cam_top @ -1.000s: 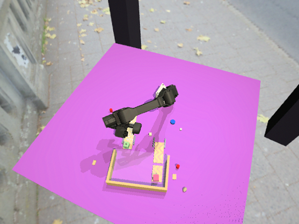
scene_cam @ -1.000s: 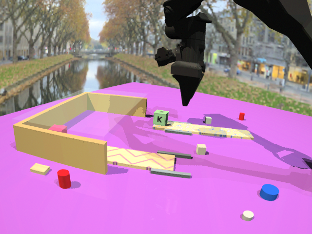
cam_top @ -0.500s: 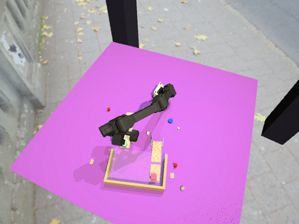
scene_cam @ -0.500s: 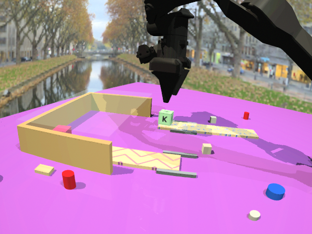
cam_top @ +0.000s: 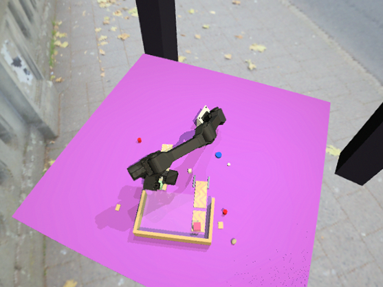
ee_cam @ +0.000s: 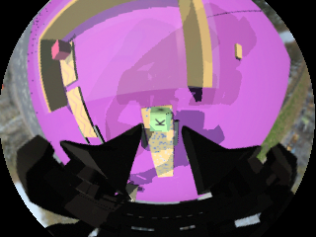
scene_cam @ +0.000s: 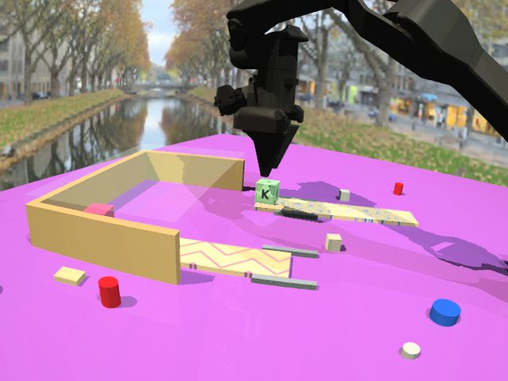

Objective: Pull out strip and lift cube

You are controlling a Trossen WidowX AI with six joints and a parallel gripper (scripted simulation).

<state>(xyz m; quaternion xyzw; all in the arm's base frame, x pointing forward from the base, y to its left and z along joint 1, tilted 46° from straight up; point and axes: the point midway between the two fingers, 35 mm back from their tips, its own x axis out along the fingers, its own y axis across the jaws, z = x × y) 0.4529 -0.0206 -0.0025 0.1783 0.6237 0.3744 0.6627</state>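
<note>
Now: the green cube marked k 30 mm below my gripper tip. Round my gripper tip: blue disc: 300 mm behind, 170 mm to the left, 40 mm below; then tan tile: 20 mm ahead, 340 mm to the left, 50 mm below.
</note>
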